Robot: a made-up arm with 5 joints. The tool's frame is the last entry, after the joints.
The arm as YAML. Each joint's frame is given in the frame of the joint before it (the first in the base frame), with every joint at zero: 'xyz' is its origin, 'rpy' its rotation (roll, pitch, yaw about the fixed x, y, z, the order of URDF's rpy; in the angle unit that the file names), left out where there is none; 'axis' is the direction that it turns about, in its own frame. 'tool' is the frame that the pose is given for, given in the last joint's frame.
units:
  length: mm
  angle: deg
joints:
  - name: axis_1
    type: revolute
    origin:
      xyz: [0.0, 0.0, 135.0]
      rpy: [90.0, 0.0, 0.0]
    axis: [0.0, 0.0, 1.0]
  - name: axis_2
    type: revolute
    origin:
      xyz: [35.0, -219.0, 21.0]
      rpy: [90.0, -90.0, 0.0]
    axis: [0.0, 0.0, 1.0]
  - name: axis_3
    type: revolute
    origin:
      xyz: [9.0, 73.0, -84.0]
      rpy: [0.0, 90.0, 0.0]
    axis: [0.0, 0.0, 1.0]
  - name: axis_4
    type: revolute
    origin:
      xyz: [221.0, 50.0, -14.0]
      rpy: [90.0, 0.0, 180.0]
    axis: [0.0, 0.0, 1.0]
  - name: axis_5
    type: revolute
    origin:
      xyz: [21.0, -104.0, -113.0]
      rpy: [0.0, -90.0, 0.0]
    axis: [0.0, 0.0, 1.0]
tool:
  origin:
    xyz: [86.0, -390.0, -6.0]
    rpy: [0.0, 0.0, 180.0]
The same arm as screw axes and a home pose.
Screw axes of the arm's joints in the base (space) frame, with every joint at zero. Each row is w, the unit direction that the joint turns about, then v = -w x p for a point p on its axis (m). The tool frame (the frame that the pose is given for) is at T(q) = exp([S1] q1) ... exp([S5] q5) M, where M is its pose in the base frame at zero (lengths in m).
S1 = (0, -1, 0, 0.1350, 0.0000, 0.0000)
S2 = (0, 0, -1, 0.0210, 0.0350, 0.0000)
S3 = (0, -1, 0, 0.0000, 0.0000, 0.0380)
S4 = (-1, 0, 0, 0.0000, -0.2210, -0.0160)
S5 = (0, 0, 1, 0.0880, -0.0250, 0.0000)
M: xyz -0.0610 0.4780 0.1940 (m) rpy 0.0000 0.0000 0.0000 (rad, as in URDF)

